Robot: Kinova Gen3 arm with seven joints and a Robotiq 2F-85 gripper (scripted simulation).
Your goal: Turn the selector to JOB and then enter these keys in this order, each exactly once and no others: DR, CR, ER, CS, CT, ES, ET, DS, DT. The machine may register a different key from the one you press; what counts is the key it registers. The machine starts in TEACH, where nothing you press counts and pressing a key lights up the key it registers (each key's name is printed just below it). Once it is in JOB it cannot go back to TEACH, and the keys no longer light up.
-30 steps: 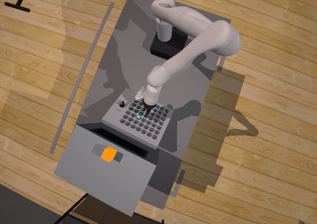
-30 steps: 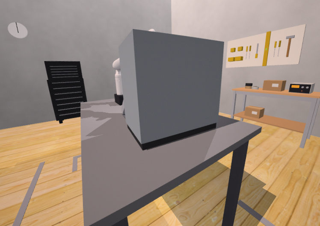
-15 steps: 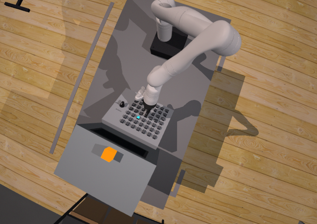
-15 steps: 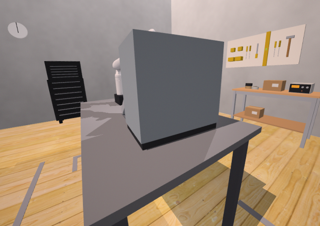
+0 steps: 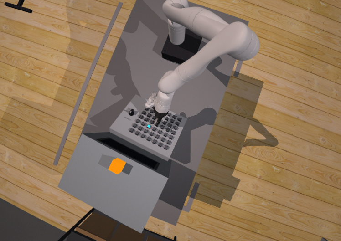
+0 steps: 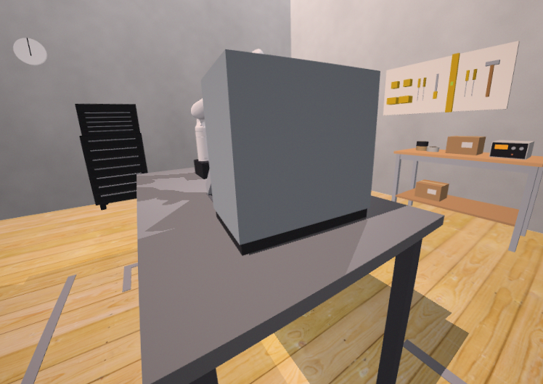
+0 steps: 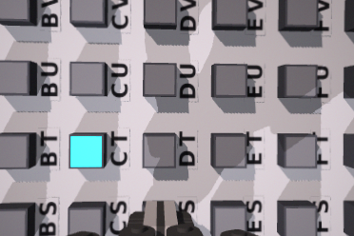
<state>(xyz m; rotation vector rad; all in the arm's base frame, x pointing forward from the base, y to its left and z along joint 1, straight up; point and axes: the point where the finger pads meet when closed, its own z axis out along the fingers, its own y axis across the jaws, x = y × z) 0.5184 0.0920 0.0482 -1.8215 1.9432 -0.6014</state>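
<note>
My gripper is now 16 cm to the left of the black selector knob. The rest, counted from my hand: grey keypad panel (5 cm to the right, 5 cm below, 4 cm ahead).
</note>
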